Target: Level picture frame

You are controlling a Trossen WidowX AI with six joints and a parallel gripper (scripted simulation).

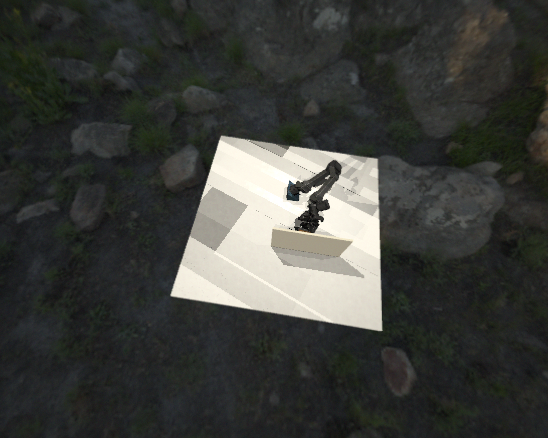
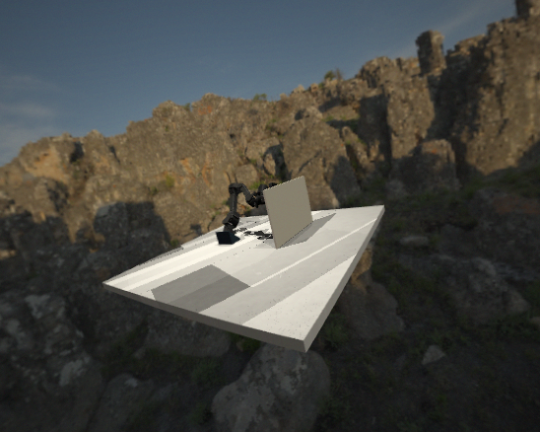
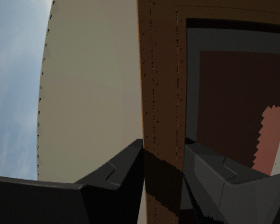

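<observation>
My gripper tip is now 10 mm short of the brown wooden picture frame, 20 mm to the left of it and 50 mm above it. Round my gripper tip: wall panel (20 mm ahead, 70 mm below).
</observation>
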